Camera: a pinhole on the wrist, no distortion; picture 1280 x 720 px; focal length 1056.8 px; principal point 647.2 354.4 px. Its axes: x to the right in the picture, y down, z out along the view. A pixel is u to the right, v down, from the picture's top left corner.
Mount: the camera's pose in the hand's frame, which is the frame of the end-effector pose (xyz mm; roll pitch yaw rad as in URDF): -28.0 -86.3 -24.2 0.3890 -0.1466 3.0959
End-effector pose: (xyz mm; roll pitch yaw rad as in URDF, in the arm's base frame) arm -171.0 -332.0 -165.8 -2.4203 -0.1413 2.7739
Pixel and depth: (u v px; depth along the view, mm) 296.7 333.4 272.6
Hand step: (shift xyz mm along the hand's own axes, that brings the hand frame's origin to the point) 102.8 16.2 210.1
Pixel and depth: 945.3 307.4 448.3
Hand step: -84.9 105.0 397.1
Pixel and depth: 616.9 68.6 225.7
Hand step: 12.0 54.1 158.6
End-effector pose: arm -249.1 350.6 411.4 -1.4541 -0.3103 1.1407
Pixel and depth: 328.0 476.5 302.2
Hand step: 108.7 -10.2 252.2
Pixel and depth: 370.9 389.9 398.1
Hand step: 135.7 45.0 330.0
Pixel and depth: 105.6 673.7 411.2
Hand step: 244.5 -57.7 368.0
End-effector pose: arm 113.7 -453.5 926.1 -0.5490 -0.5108 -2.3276
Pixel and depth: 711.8 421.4 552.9
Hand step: 23.3 88.8 500.0
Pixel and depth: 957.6 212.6 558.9
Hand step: -106.1 198.9 483.2
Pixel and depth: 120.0 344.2 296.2
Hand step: 163.1 20.1 224.3
